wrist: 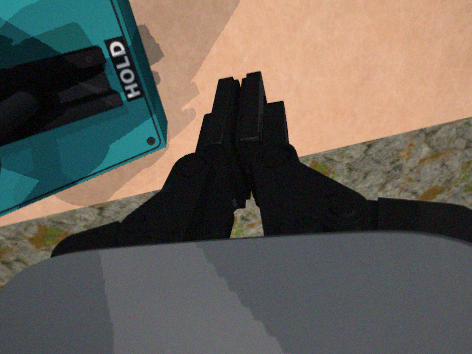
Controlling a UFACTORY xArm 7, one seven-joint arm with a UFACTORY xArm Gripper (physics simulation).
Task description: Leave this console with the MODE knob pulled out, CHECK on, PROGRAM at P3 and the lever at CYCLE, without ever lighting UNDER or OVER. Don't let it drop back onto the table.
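The teal console [122, 131] shows in part at the upper left of the wrist view. A HOLD label [123, 69] is near its right edge, beside the end of a dark slot [102, 99]. A dark rounded shape [19, 109], which looks like part of the lever, is over the slot at the left edge of the view, mostly lost in shadow. My gripper [248, 106] is shut and empty, its fingertips together to the right of the console and apart from it. The MODE knob, CHECK, PROGRAM and the UNDER and OVER lights do not show.
The peach table top [350, 65] lies to the right of the console. Its edge runs across below the console and behind the fingers, with mottled stone-like ground [395, 167] beyond. A screw [151, 141] marks the console's near right corner. Shadows fall on the console and table.
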